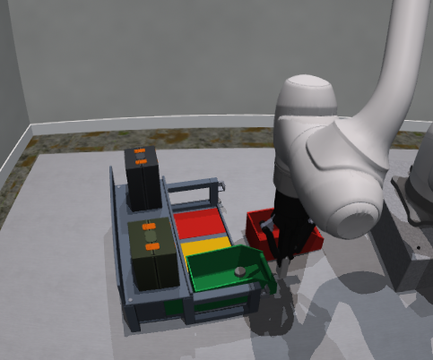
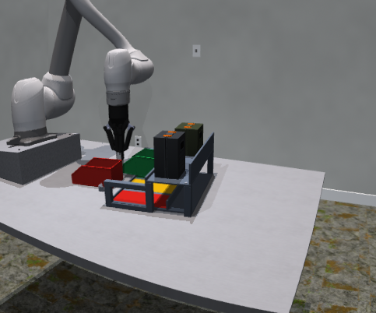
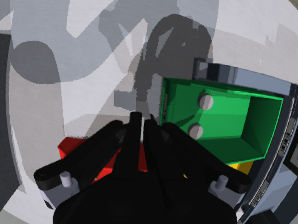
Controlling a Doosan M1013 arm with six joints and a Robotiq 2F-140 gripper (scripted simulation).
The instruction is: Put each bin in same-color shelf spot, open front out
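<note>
Right now my hand is 110 mm short of the green bin and 30 mm to the right of it. From my hand the other things lie so: red bin: 20 mm behind, 120 mm to the right, 20 mm below.
</note>
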